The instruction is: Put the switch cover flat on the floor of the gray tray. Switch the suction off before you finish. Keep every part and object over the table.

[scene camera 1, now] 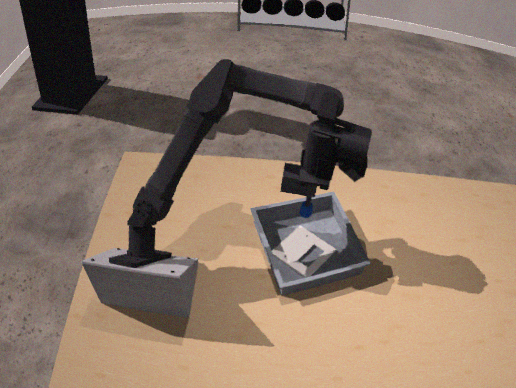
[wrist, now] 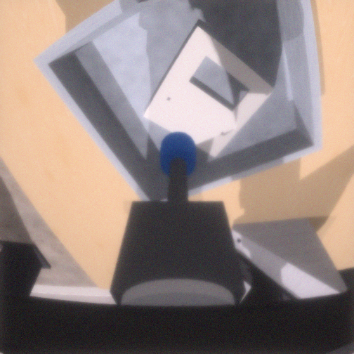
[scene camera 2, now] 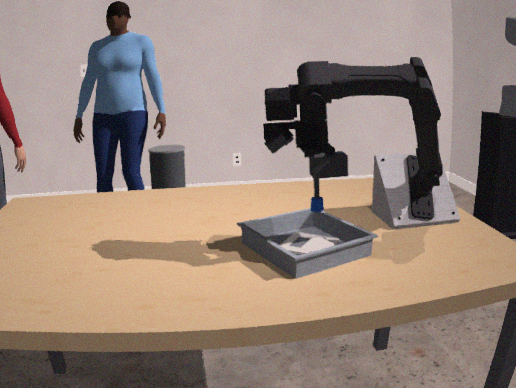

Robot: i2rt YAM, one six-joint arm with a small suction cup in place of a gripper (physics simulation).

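Observation:
The switch cover point(scene camera 1: 296, 242) point(scene camera 2: 317, 245) point(wrist: 185, 107), a pale square plate with a rectangular opening, lies inside the gray tray point(scene camera 1: 325, 281) point(scene camera 2: 335, 258) point(wrist: 310, 90). It looks flat on the tray floor, turned at an angle to the walls, with shadow across part of it. My blue suction cup point(scene camera 1: 306, 209) point(scene camera 2: 317, 204) point(wrist: 178, 152) is off and holds nothing. It hangs above the tray, apart from the cover, near the tray's far side in scene camera 1. In the wrist view it hides a little of the tray beside the cover's edge.
The tray stands on the wooden table point(scene camera 1: 400, 330) point(scene camera 2: 150, 300). The arm's gray wedge-shaped base point(scene camera 1: 145, 287) point(scene camera 2: 390, 195) stands on the table beside the tray. Two people, partly in view, and a dark bin point(scene camera 2: 167, 167) are beyond the table in scene camera 2.

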